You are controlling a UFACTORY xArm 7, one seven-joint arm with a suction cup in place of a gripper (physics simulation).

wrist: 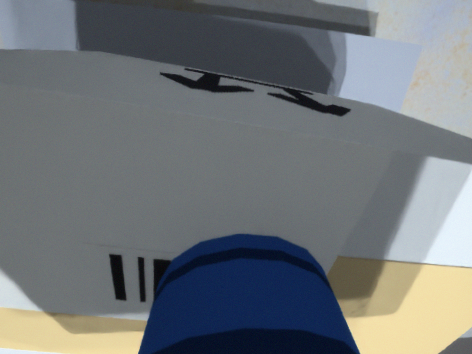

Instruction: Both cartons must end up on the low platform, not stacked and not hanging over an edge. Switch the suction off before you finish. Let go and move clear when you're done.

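Frame: origin at the arm's base, x up, y left, z back, level; millimetres.
Where they show: hand at its tool point: [243, 251].
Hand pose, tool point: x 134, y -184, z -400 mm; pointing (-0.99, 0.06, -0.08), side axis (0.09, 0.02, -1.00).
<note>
After its pixels a point has its place.
A pale carton [240, 185] fills most of the wrist view, with two black arrows on its far side, black bars on its top and a tan strip along the lower part. My blue suction cup [250, 300] is shut on the carton's top; the contact spot is hidden behind the cup. Beyond the carton's far side lies a flat pale blue-grey surface [377, 65] @[z -501, x 37, y -137 mm], which looks like the low platform, partly in shadow. The held carton hides much of it. I cannot tell the gap between them. The second carton cannot be made out.
A mottled pale floor or table surface [445, 75] @[z -608, x -11, y -144 mm] with orange stains lies at the upper right. A dark grey band [320, 20] runs along the top of the view, past the far edge of the blue-grey surface. A dark patch shows at the lower right corner.
</note>
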